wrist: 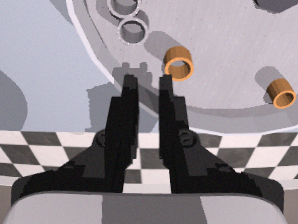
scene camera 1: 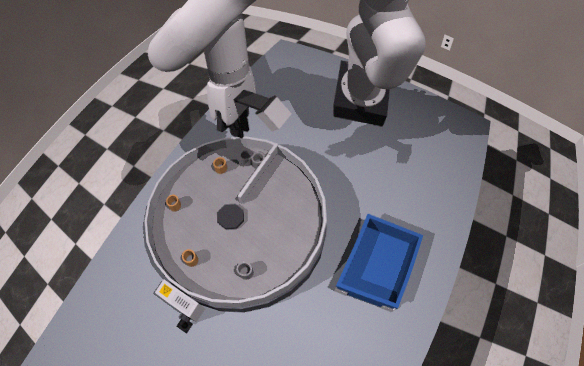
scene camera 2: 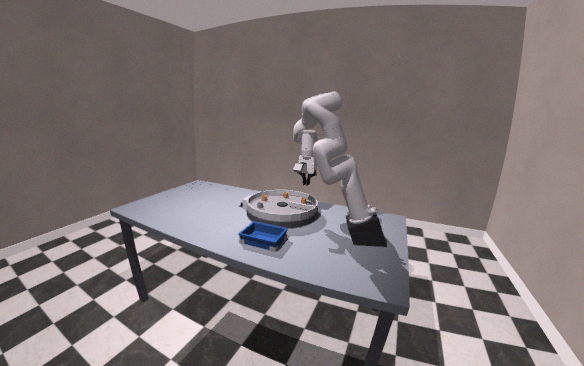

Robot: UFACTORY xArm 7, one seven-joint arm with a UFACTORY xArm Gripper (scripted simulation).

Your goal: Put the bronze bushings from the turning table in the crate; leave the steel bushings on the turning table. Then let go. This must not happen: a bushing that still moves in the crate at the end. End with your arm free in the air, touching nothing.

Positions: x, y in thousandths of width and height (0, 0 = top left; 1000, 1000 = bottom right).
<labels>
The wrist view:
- gripper: 498, 417
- bronze bushing: 609, 328
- round turning table: 790, 257
</labels>
